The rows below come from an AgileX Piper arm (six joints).
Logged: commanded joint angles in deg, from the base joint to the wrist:
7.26, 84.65, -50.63, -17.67, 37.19, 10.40
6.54, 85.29, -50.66, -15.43, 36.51, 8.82
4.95, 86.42, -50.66, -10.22, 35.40, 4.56
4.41, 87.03, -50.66, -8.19, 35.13, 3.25
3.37, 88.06, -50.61, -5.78, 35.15, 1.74
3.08, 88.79, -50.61, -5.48, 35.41, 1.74
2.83, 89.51, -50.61, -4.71, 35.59, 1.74
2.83, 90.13, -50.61, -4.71, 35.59, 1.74
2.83, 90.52, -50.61, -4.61, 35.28, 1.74
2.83, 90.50, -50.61, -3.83, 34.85, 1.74
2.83, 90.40, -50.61, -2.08, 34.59, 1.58
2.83, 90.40, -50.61, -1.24, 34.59, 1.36
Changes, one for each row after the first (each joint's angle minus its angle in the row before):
-0.72, 0.64, -0.03, 2.24, -0.68, -1.58
-1.59, 1.13, 0.00, 5.21, -1.11, -4.26
-0.54, 0.61, 0.00, 2.03, -0.27, -1.31
-1.04, 1.03, 0.05, 2.41, 0.02, -1.51
-0.29, 0.73, 0.00, 0.30, 0.26, 0.00
-0.25, 0.72, 0.00, 0.77, 0.18, 0.00
0.00, 0.62, 0.00, 0.00, 0.00, 0.00
0.00, 0.39, 0.00, 0.10, -0.31, 0.00
0.00, -0.02, 0.00, 0.78, -0.43, 0.00
0.00, -0.10, 0.00, 1.75, -0.26, -0.16
0.00, 0.00, 0.00, 0.84, 0.00, -0.22

